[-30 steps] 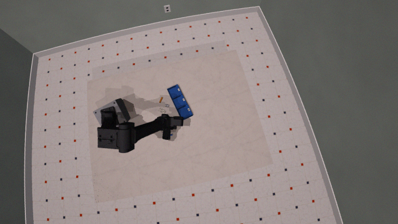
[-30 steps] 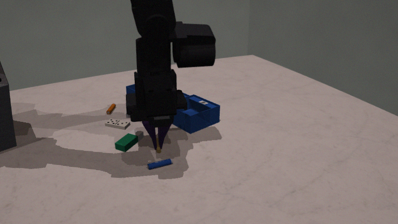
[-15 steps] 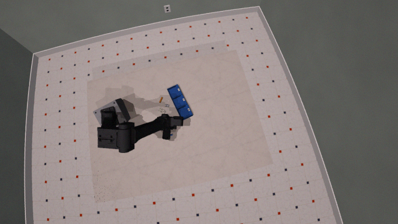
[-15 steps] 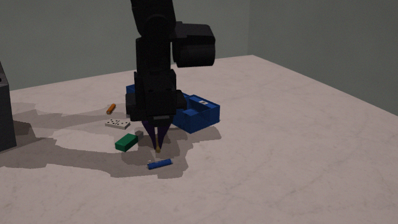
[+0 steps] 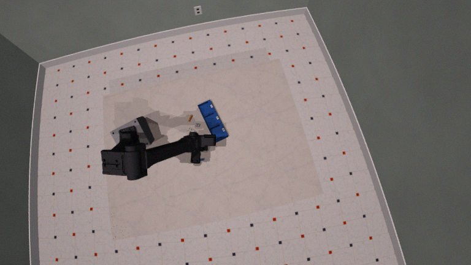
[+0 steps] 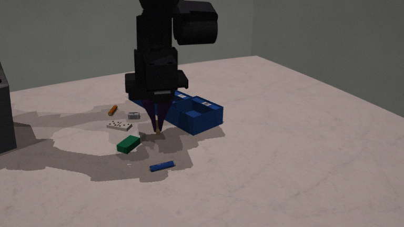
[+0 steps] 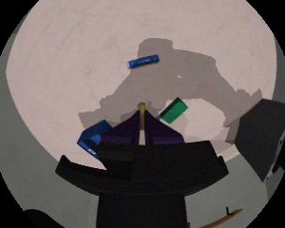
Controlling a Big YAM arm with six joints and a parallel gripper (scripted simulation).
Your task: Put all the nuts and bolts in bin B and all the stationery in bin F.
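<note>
The green block lies 4 cm to the left of my hand, 4 cm below it and 3 cm behind it. The rest, counted from my hand: brass bolt 1 cm to the left; white domino 13 cm to the left, 4 cm below, 3 cm behind; blue cylinder 6 cm to the right, 4 cm below, 2 cm behind.
</note>
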